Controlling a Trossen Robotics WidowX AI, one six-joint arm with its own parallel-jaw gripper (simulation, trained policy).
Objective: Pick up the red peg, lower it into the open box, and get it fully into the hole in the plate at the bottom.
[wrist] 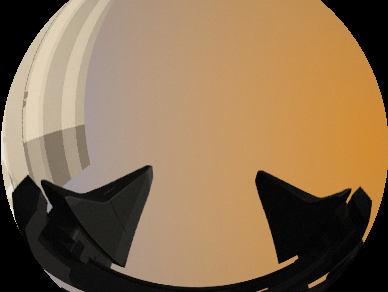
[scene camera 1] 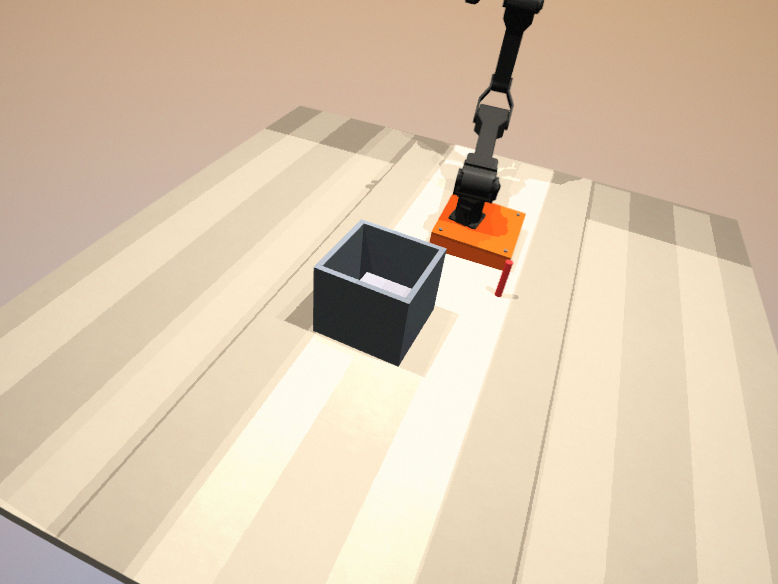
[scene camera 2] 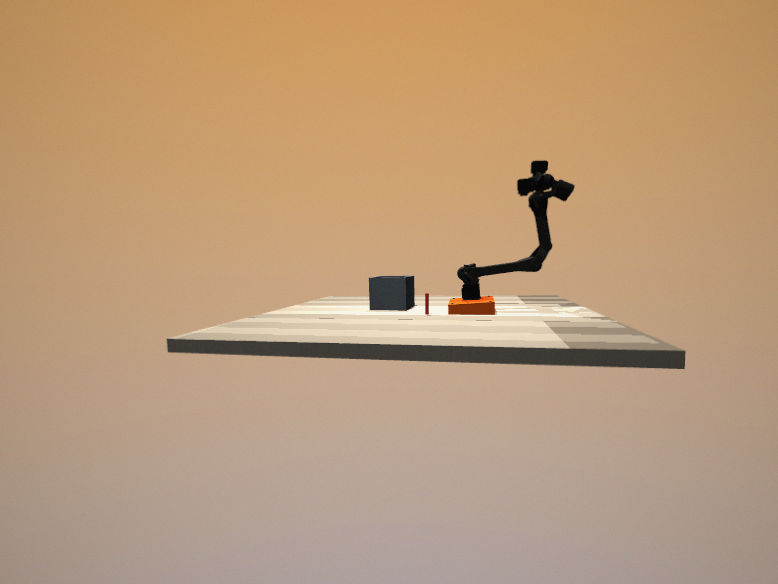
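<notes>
From the wrist view you get the gripper (wrist: pixel 207 174), but there's a dark grey box that's out of frame in the wrist view. Scene camera 1 does have the box (scene camera 1: pixel 375 321), and in scene camera 2 you can see the box (scene camera 2: pixel 385 292) as well.
</notes>
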